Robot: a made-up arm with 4 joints.
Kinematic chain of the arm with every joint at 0, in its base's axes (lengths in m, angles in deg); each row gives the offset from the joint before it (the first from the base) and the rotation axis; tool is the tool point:
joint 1: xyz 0 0 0.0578 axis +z
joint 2: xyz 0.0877 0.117 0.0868 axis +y
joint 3: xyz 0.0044 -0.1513 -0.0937 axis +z
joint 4: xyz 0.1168 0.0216 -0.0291 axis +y
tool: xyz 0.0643 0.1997 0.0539
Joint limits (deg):
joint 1: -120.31..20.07
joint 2: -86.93..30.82
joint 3: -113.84..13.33
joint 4: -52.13..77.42
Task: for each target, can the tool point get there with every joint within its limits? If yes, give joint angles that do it. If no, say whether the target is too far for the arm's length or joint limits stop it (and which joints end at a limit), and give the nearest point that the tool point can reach.
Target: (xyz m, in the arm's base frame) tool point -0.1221 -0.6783 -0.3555
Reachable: no: too far | nearest point -0.0627 -0.3483 -0.0740 | short by 0.438 m
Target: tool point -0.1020 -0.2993 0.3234
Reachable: yes | joints -94.75 -50.33 -62.08 -14.58
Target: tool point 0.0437 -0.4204 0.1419
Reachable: yes | joints -83.18 -26.60 -43.16 60.58
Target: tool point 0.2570 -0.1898 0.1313
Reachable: yes | joints -64.11 -8.46 -13.53 -34.78
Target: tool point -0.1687 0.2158 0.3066
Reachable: no: joint limits stop it (at a limit: joint 1, joint 2) | nearest point 0.0589 0.2295 0.2621 | short by 0.232 m
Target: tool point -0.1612 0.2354 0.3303
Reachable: no: joint limits stop it (at a limit: joint 1, joint 2) | nearest point 0.0614 0.2278 0.2728 | short by 0.230 m
